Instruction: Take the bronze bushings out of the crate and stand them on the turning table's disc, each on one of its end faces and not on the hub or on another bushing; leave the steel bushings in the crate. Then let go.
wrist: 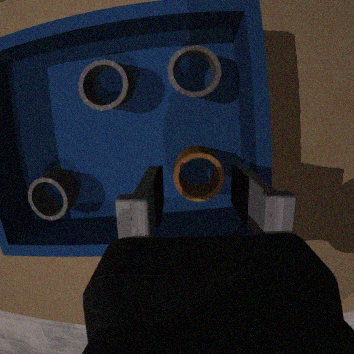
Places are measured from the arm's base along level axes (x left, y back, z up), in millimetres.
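Pixels of known places: gripper, fingertip midpoint: point(197, 183).
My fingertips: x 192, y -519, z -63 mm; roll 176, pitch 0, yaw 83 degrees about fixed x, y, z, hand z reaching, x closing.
Ahead of a thing's pixels: the offset from my fingertips to its top centre. "spot": to the spot under its first point. Level surfaces: height alone.
One bronze bushing {dx +3, dy +2, dz -21 mm} point(219, 176) stands on end in the blue crate {spot: dx -36, dy +43, dz -2 mm} point(266, 110), near the crate's lower right corner. My gripper point(197, 183) is open, with one finger on each side of the bronze bushing and a gap to it on both sides; nothing is held. A steel bushing {dx -64, dy -49, dz -21 mm} point(83, 94) stands at the upper left of the crate floor, another steel bushing {dx -63, dy +8, dz -21 mm} point(172, 80) stands at the upper right, and a third steel bushing {dx +4, dy -104, dz -21 mm} point(31, 200) is near the lower left corner. The turning table does not show in the wrist view.
The crate's near wall lies under and just in front of the fingers, and its right wall is close to the right finger. The brown table top {dz -52 mm} point(327, 100) surrounds the crate, with dark shadows on the right. A grey surface point(35, 332) shows at the bottom left.
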